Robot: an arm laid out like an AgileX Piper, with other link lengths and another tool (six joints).
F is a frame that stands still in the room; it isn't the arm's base.
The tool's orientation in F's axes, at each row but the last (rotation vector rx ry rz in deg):
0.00 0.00 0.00
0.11 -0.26 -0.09
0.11 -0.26 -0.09
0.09 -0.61 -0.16
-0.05 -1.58 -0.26
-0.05 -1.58 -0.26
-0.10 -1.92 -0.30
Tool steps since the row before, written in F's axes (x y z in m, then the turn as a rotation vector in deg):
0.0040 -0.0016 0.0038 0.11 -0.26 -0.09
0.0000 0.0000 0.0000 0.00 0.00 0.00
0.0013 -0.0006 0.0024 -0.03 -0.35 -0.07
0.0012 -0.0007 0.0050 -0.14 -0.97 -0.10
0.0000 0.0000 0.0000 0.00 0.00 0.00
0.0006 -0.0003 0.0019 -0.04 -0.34 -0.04
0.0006 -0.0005 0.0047 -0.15 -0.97 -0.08
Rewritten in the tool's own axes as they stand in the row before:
0.0040 -0.0016 0.0038 0.11 -0.26 -0.09
0.0000 0.0000 0.0000 0.00 0.00 0.00
0.0013 -0.0006 0.0024 -0.03 -0.35 -0.07
0.0013 -0.0007 0.0050 -0.14 -0.97 -0.10
0.0000 0.0000 0.0000 0.00 0.00 0.00
0.0007 -0.0003 0.0019 -0.04 -0.34 -0.04
0.0008 -0.0005 0.0047 -0.15 -0.97 -0.08

